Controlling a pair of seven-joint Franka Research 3 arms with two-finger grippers.
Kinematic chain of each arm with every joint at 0, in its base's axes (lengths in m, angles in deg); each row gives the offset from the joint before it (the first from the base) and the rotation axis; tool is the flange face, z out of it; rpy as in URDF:
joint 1: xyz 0 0 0.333 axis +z
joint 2: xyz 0 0 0 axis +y
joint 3: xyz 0 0 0.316 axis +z
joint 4: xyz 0.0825 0 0 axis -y
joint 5: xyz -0.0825 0 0.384 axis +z
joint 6: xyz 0 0 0 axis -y
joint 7: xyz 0.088 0 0 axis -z
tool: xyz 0 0 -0.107 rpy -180 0 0
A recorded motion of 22 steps. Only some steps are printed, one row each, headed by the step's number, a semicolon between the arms.
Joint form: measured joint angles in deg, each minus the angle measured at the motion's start. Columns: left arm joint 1, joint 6, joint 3, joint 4, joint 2, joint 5, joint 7; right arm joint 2, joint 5, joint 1, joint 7, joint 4, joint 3, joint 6.
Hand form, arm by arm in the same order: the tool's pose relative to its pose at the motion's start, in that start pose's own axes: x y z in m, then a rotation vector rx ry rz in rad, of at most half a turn. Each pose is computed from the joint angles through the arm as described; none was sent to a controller.
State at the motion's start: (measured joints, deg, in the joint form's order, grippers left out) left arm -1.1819 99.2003 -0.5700 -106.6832 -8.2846 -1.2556 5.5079; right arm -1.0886 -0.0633 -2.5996 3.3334 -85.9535 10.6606 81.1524
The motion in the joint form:
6: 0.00 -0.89 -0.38 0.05 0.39 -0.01 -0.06; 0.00 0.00 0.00 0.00 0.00 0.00 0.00
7: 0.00 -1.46 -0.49 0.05 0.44 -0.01 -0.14; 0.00 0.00 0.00 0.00 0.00 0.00 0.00
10: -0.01 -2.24 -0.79 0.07 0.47 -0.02 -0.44; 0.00 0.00 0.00 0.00 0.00 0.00 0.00
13: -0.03 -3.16 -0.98 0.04 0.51 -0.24 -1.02; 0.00 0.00 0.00 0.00 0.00 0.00 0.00
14: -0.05 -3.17 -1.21 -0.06 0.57 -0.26 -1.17; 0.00 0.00 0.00 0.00 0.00 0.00 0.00
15: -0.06 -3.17 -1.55 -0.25 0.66 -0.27 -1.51; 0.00 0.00 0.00 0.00 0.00 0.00 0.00
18: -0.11 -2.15 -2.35 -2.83 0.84 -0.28 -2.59; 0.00 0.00 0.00 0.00 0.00 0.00 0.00
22: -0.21 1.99 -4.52 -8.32 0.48 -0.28 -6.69; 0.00 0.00 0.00 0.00 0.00 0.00 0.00
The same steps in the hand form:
6: 0.0003 0.0035 0.0046 -0.0014 -0.0216 0.0054; 0.0000 0.0000 0.0000 0.0000 0.0000 0.0000
7: -0.0005 0.0047 0.0059 -0.0021 -0.0324 0.0059; 0.0000 0.0000 0.0000 0.0000 0.0000 0.0000
10: -0.0016 0.0077 0.0072 -0.0027 -0.0463 0.0059; 0.0000 0.0000 0.0000 0.0000 0.0000 0.0000
13: -0.0031 0.0102 0.0092 -0.0071 -0.0634 -0.0011; 0.0000 0.0000 0.0000 0.0000 0.0000 0.0000
14: -0.0029 0.0125 0.0106 -0.0070 -0.0665 0.0005; 0.0000 0.0000 0.0000 0.0000 0.0000 0.0000
15: -0.0027 0.0157 0.0131 -0.0065 -0.0716 0.0004; 0.0000 0.0000 0.0000 0.0000 0.0000 0.0000
18: -0.0045 0.0232 0.0347 -0.0054 -0.1024 -0.0050; 0.0000 0.0000 0.0000 0.0000 0.0000 0.0000
22: -0.0102 0.0432 0.0714 0.0057 -0.1209 -0.0399; 0.0000 0.0000 0.0000 0.0000 0.0000 0.0000

